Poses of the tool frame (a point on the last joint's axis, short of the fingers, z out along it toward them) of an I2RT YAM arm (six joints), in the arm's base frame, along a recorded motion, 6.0 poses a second.
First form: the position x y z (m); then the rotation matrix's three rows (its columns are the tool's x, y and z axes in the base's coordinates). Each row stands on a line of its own.
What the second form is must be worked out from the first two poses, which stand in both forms.
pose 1, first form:
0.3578 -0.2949 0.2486
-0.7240 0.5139 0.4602
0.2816 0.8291 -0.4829
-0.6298 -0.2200 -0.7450
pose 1, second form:
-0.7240 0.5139 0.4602 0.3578
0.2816 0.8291 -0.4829 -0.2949
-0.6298 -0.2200 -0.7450 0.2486
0 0 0 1

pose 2, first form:
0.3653 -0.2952 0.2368
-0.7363 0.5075 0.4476
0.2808 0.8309 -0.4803
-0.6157 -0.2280 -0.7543
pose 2, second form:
-0.7363 0.5075 0.4476 0.3653
0.2808 0.8309 -0.4803 -0.2952
-0.6157 -0.2280 -0.7543 0.2368
0 0 0 1

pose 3, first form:
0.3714 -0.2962 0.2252
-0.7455 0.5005 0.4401
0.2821 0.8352 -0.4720
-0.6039 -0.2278 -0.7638
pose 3, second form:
-0.7455 0.5005 0.4401 0.3714
0.2821 0.8352 -0.4720 -0.2962
-0.6039 -0.2278 -0.7638 0.2252
0 0 0 1

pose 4, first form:
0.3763 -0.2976 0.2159
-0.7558 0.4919 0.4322
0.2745 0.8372 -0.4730
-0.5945 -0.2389 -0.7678
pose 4, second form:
-0.7558 0.4919 0.4322 0.3763
0.2745 0.8372 -0.4730 -0.2976
-0.5945 -0.2389 -0.7678 0.2159
0 0 0 1

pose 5, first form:
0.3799 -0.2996 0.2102
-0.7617 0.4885 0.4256
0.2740 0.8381 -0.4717
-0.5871 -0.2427 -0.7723
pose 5, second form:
-0.7617 0.4885 0.4256 0.3799
0.2740 0.8381 -0.4717 -0.2996
-0.5871 -0.2427 -0.7723 0.2102
0 0 0 1

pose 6, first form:
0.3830 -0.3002 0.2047
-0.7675 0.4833 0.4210
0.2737 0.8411 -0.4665
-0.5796 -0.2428 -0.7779
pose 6, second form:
-0.7675 0.4833 0.4210 0.3830
0.2737 0.8411 -0.4665 -0.3002
-0.5796 -0.2428 -0.7779 0.2047
0 0 0 1

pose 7, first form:
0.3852 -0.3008 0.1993
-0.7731 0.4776 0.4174
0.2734 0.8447 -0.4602
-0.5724 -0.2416 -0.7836
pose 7, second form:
-0.7731 0.4776 0.4174 0.3852
0.2734 0.8447 -0.4602 -0.3008
-0.5724 -0.2416 -0.7836 0.1993
0 0 0 1

